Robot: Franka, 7 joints.
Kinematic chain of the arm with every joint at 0, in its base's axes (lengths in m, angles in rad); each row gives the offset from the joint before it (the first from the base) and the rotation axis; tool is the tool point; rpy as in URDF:
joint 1: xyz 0 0 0.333 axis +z
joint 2: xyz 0 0 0 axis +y
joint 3: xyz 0 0 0.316 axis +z
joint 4: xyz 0.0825 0 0 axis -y
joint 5: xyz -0.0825 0 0.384 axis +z
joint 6: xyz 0 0 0 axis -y
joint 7: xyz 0.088 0 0 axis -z
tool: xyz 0 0 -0.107 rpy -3.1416 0 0
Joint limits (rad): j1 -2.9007..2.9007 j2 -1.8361..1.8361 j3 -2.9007..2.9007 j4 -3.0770..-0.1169 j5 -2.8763..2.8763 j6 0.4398..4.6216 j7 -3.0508..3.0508
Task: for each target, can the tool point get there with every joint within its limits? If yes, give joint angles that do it. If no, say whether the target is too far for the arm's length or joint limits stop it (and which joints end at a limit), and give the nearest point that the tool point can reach.
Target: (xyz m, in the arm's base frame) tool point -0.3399 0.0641 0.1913
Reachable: yes | joints -1.5450 1.4205 -1.3737 -2.5932 -2.3656 3.1266 -0.0943
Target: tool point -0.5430 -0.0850 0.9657
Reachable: yes | joints -2.2493 0.4913 -1.3990 -0.6985 -0.1360 2.2557 -2.1502
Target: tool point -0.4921 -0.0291 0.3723
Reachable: yes | joints -1.8130 1.2789 -1.3126 -2.3829 0.9934 4.0773 2.4015
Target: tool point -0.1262 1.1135 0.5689
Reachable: no: too far | nearest point -0.0945 0.8342 0.5097 | short by 0.287 m
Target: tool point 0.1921 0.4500 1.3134
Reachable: no: too far | nearest point 0.1504 0.3523 1.1006 | short by 0.238 m
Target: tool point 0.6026 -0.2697 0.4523
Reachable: yes | joints 0.3637 0.6674 -0.9903 -1.9021 0.0801 3.7532 0.0909
